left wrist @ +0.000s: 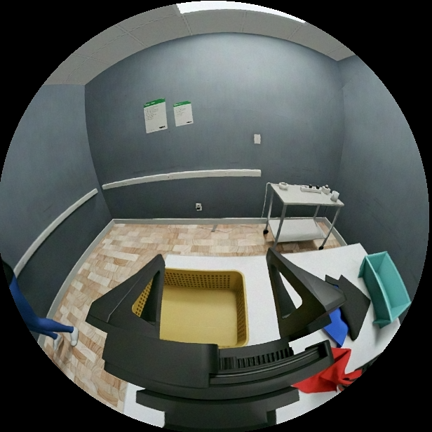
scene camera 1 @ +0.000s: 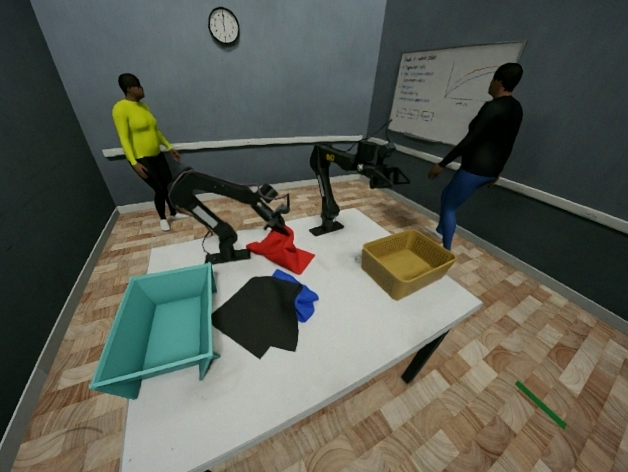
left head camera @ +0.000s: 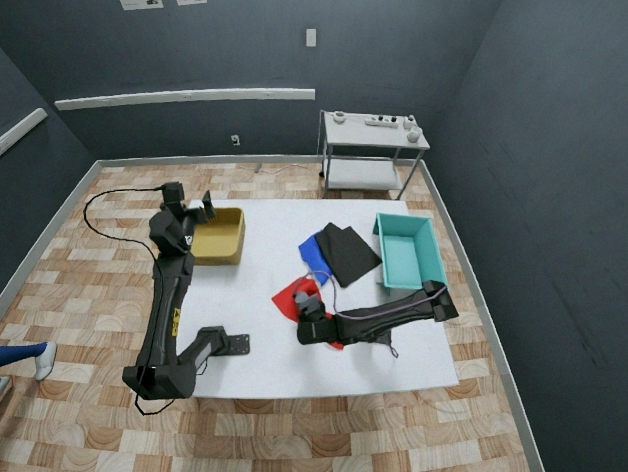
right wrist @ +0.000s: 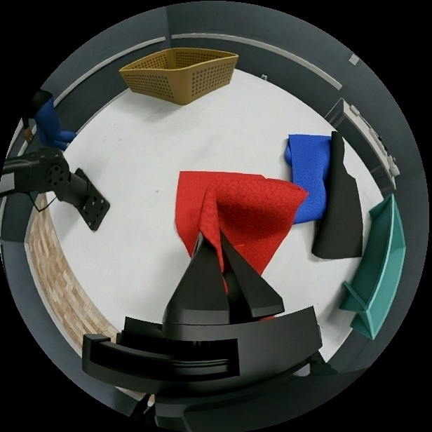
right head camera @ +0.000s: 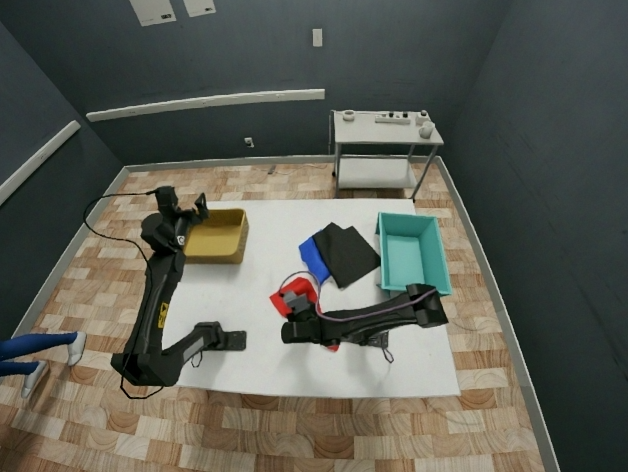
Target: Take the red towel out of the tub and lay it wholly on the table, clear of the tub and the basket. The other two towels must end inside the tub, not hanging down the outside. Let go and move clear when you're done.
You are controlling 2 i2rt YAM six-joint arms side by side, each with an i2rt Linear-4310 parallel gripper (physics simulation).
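Observation:
The red towel (left head camera: 285, 299) (scene camera 1: 281, 251) (right wrist: 255, 205) lies partly spread on the table, with a raised fold up to my right gripper (scene camera 1: 280, 228) (right wrist: 207, 224), which is shut on it low over the table. It is apart from the tub and basket. The black towel (left head camera: 347, 253) (scene camera 1: 258, 314) (right wrist: 345, 210) lies flat on the table, partly over the blue towel (left head camera: 315, 256) (scene camera 1: 306, 304) (right wrist: 310, 175); its corner reaches the side of the teal tub (left head camera: 401, 258) (scene camera 1: 177, 329). No towel shows inside the tub. My left gripper (left wrist: 214, 256) is open and empty, above the yellow basket (scene camera 1: 406, 261) (left wrist: 200, 310).
The basket is empty, at the left of the head views. My right forearm crosses over the table's front right part in the head views. A cart (left head camera: 373, 134) stands beyond the table. Two people (scene camera 1: 139, 129) (scene camera 1: 489, 131) stand on the floor.

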